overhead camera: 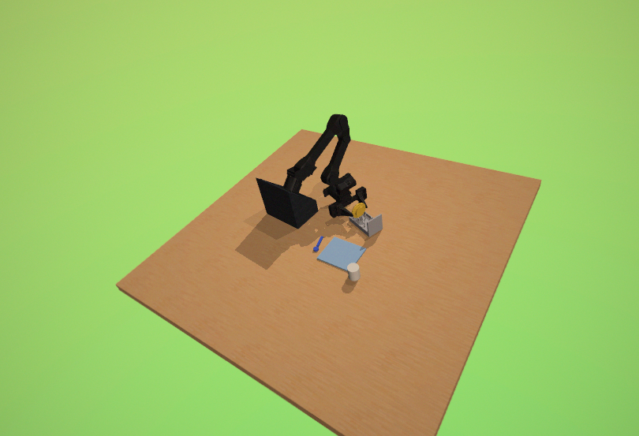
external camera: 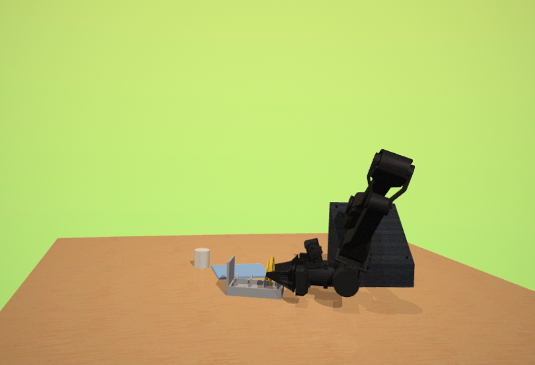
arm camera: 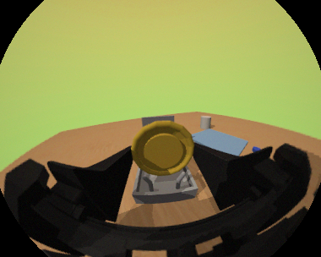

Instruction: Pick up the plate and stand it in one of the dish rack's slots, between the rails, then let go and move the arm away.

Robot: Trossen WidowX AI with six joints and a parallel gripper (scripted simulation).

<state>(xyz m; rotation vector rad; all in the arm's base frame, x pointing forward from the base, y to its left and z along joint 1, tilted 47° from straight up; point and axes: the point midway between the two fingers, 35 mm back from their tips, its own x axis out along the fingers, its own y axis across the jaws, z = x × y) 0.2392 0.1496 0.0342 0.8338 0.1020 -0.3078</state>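
The yellow plate is 10 mm behind my gripper tip. Also, from my gripper tip: light blue mat: 200 mm to the right, 50 mm below, 40 mm ahead; grey dish rack: 30 mm below, 30 mm ahead, 10 mm to the right; blue spoon: 210 mm to the right, 70 mm behind, 50 mm below.
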